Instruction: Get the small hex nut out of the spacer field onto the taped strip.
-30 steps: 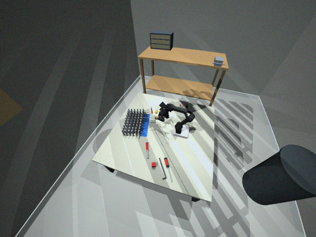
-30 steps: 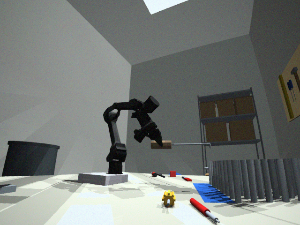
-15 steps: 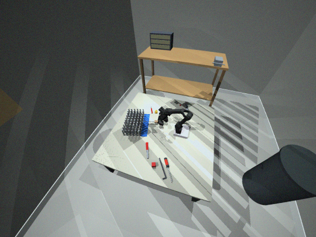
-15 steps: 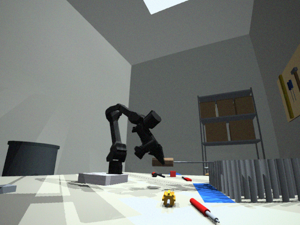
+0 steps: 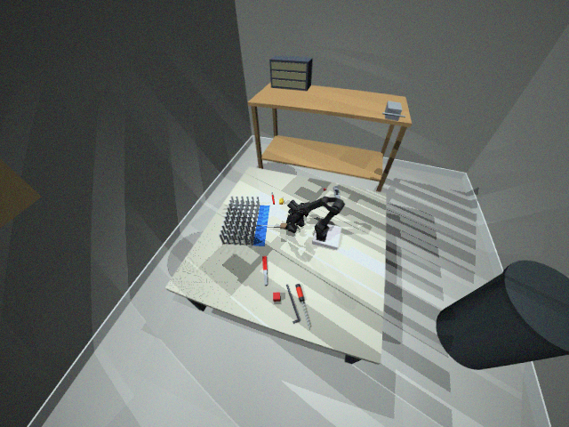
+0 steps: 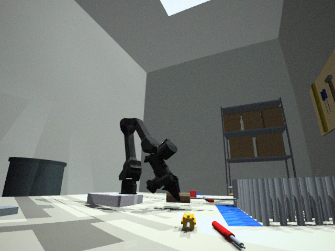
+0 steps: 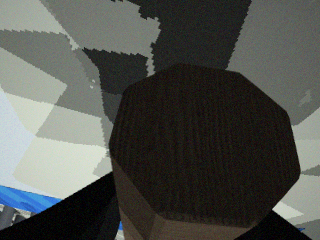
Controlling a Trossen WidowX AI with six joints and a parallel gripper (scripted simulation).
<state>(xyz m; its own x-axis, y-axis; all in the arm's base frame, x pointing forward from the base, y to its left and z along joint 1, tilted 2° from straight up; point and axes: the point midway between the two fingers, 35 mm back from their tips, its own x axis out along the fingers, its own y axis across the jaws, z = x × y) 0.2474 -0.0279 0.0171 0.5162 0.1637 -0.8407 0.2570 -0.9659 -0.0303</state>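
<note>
Now: the blue taped strip 190 mm ahead of my gripper tip, 30 mm below it and 10 mm to the left of it. Round my gripper tip: wooden-handled hook (100 mm ahead, 30 mm to the left); then hex nut (330 mm ahead, 90 mm to the left, 30 mm below); then yellow gear (260 mm to the right, 120 mm ahead, 20 mm below).
</note>
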